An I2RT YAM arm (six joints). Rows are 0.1 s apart.
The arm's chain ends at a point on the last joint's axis. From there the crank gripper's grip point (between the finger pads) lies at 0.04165 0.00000 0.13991 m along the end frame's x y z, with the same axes.
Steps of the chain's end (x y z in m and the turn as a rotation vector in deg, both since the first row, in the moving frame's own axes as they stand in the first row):
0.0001 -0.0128 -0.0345 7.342 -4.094 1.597
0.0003 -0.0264 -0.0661 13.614 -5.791 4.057
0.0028 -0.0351 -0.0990 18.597 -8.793 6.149
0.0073 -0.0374 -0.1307 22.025 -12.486 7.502
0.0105 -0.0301 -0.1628 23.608 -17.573 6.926
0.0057 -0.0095 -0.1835 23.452 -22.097 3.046
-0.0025 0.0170 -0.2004 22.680 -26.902 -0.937
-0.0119 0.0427 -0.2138 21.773 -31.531 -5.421
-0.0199 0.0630 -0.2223 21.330 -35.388 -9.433
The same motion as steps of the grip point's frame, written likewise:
-0.0097 -0.0298 -0.0330 7.342 -4.094 1.597
-0.0128 -0.0573 -0.0662 13.614 -5.791 4.057
-0.0165 -0.0773 -0.1010 18.597 -8.793 6.149
-0.0200 -0.0877 -0.1343 22.025 -12.486 7.502
-0.0293 -0.0854 -0.1676 23.608 -17.573 6.926
-0.0470 -0.0663 -0.1894 23.452 -22.097 3.046
-0.0690 -0.0388 -0.2077 22.680 -26.902 -0.937
-0.0918 -0.0108 -0.2234 21.773 -31.531 -5.421
-0.1109 0.0115 -0.2348 21.330 -35.388 -9.433

